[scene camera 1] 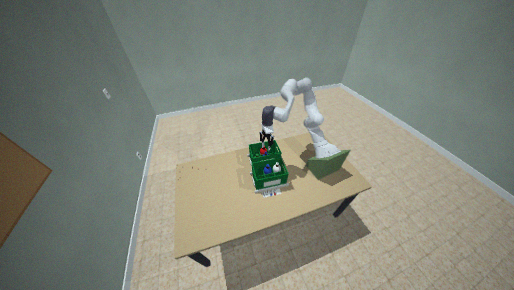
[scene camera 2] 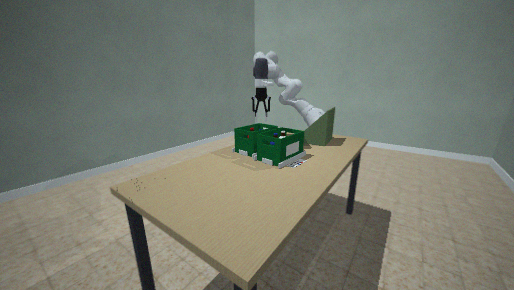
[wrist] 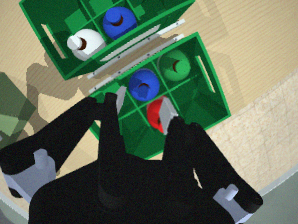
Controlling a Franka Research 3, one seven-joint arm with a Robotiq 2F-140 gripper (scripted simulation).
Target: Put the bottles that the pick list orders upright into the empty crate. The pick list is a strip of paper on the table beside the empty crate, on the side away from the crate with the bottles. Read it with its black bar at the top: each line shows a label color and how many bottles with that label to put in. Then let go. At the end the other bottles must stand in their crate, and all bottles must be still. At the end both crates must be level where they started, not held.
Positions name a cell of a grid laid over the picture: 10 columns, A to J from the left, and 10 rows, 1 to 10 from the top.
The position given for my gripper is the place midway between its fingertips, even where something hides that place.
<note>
I see my gripper (wrist: E5), a white-capped bottle (wrist: D2), a crate (scene camera 2: F6), a green-capped bottle (wrist: F3), a blue-capped bottle (wrist: D2) and a crate (wrist: G5).
</note>
